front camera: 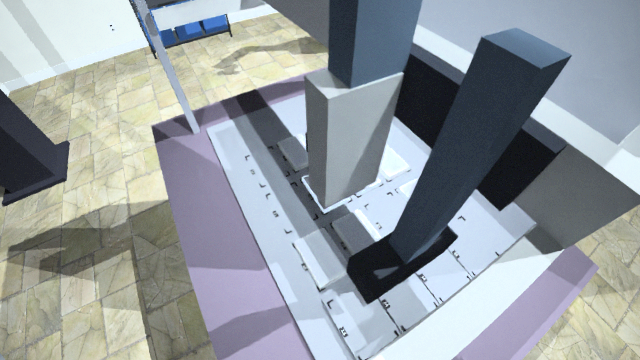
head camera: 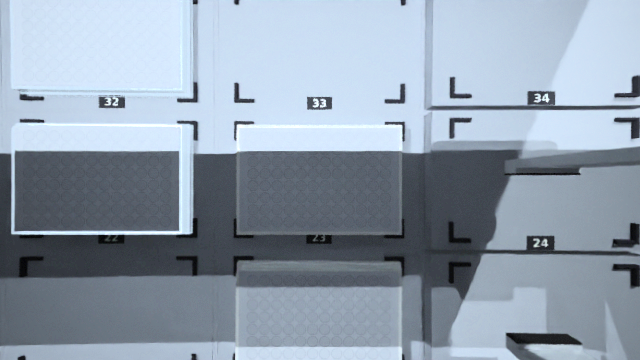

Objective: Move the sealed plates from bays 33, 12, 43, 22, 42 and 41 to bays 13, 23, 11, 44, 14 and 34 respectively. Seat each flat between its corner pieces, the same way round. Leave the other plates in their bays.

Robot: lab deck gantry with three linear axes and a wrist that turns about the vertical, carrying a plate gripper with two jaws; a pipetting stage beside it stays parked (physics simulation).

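Pixels of known places: gripper, between the fingertips: (head camera: 535, 253); robot's base, origin of its link: (front camera: 244, 157).
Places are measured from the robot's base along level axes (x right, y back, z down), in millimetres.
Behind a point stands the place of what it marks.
My gripper (head camera: 543, 254) @[x -107, y -526, z -55 mm] is open and empty over the bay 24 area, to the right of bay 23 in the head view. In the front view its black body hides the jaws. A sealed plate (front camera: 352, 232) @[x -139, y -382, z -14 mm] (head camera: 319, 192) @[x -143, y -395, z -14 mm] lies in bay 23. Another plate (front camera: 322, 257) @[x -43, y -400, z -14 mm] (head camera: 319, 312) @[x -53, y -395, z -14 mm] lies in bay 13. A plate (head camera: 97, 192) @[x -143, y -231, z -14 mm] lies in bay 22, partly hidden by the pipetting stage in the front view. Bays 33 (head camera: 319, 50) @[x -255, y -396, z 0 mm], 34 (head camera: 510, 50) @[x -248, y -537, z -14 mm] and 24 show without plates. In the front view, bay 11 (front camera: 254, 172) @[x -5, y -72, z -1 mm] shows without a plate.
A plate (head camera: 97, 45) @[x -252, y -232, z -14 mm] lies in bay 32. The parked pipetting stage (front camera: 350, 145) stands over the deck near the plates. A plate (front camera: 294, 152) @[x -139, y -72, z -14 mm] lies beyond it on the left. Two more plates (front camera: 395, 162) @[x -379, y -260, z -14 mm] (front camera: 407, 189) @[x -344, y -353, z -14 mm] show on its right, one partly behind the gripper column (front camera: 480, 145) @[x -87, y -540, z -478 mm].
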